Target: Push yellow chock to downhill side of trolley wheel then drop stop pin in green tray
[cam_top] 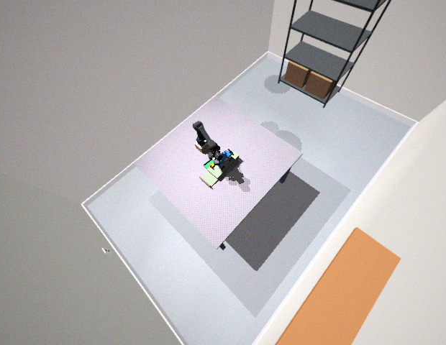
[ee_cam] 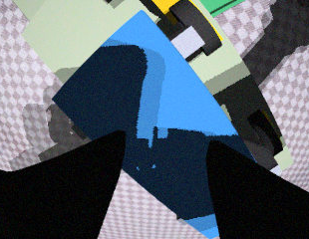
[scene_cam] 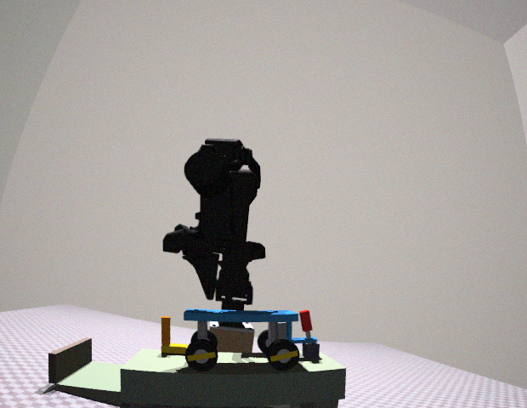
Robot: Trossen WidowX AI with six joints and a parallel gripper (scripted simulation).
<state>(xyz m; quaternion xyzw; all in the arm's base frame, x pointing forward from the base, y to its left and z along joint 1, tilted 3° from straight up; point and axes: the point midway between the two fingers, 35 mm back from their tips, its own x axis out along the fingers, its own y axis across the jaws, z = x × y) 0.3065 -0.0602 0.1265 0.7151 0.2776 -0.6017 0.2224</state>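
My gripper tip is now 160 mm to the right of the red-headed stop pin and 40 mm above it. Also, from my gripper tip: yellow chock: 90 mm below, 60 mm to the right, 50 mm behind; pale green ramp: 120 mm below, 30 mm to the left, 10 mm ahead; blue-decked trolley: 60 mm below, 40 mm to the left, 10 mm ahead.
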